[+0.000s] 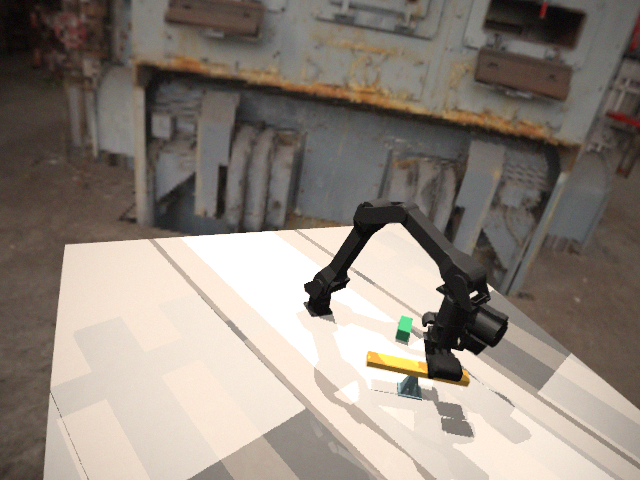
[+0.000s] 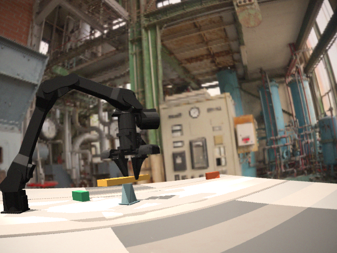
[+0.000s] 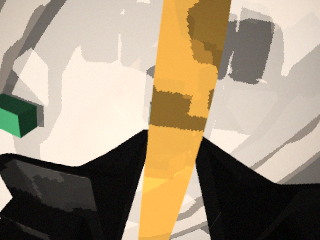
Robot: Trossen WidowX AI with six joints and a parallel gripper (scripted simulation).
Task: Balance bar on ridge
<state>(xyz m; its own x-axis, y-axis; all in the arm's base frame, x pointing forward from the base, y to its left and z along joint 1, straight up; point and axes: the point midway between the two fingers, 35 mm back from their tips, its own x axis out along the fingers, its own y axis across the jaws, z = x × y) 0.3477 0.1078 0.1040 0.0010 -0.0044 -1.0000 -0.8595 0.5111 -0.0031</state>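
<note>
My gripper tip is 1 cm past the bar and 2 cm to the left of it. The rest, counted from my gripper tip: green block (20 cm behind, 8 cm to the left, 5 cm below); red block (39 cm ahead, 39 cm to the left, 5 cm below).
</note>
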